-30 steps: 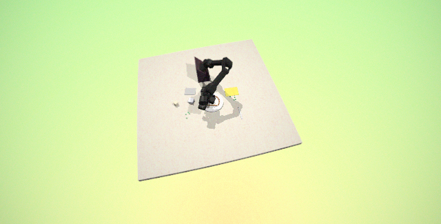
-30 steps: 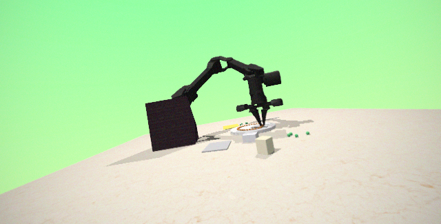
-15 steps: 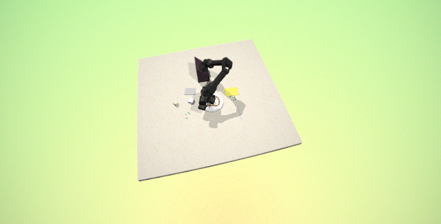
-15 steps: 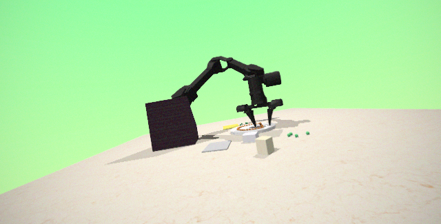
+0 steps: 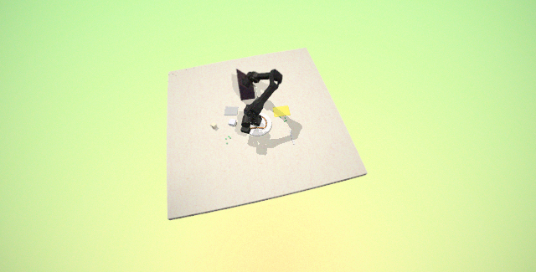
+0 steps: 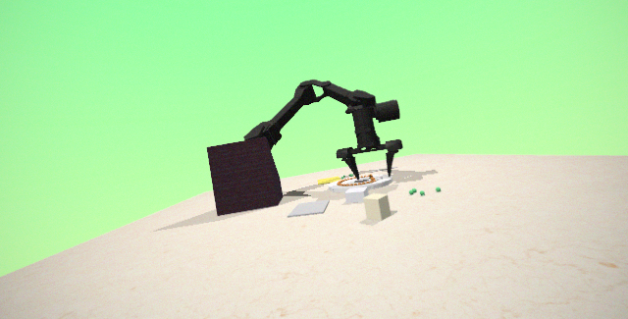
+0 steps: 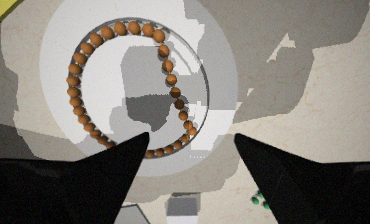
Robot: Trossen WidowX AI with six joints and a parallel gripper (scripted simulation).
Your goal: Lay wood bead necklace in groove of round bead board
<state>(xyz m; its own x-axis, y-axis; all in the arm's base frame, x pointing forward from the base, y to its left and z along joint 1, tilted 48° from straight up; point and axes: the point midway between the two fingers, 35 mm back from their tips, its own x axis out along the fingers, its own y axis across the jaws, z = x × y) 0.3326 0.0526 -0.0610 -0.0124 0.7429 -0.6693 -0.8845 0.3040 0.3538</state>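
Now: gripper tip 60 mm to the right of the round white bead board, 30 mm past it and 10 mm above it. The rest, counted from my gripper tip: cream cube 260 mm to the right, 70 mm behind; then yellow card 250 mm to the left, 120 mm behind, 20 mm below; then grey flat plate 190 mm behind, 130 mm to the right, 20 mm below.
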